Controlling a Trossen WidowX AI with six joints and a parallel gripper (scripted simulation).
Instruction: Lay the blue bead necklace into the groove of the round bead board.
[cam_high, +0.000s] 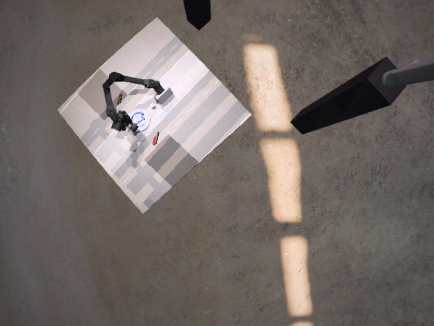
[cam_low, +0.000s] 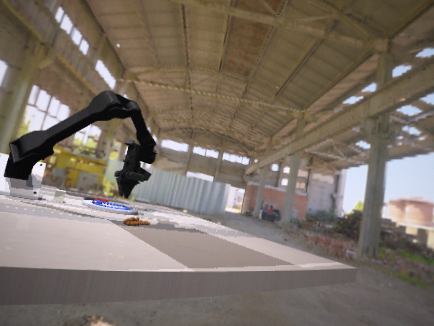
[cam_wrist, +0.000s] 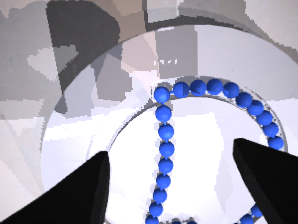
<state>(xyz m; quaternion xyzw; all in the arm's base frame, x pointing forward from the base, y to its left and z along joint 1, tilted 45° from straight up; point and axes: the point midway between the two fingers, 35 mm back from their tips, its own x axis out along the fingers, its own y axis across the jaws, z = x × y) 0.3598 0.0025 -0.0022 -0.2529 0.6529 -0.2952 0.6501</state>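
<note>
My gripper tip is 40 mm past the round white bead board, 10 mm to the left of it and 40 mm above it. The rest, counted from my gripper tip: small white block: 220 mm behind, 30 mm below; red pen-like object: 30 mm behind, 220 mm to the left, 40 mm below.
</note>
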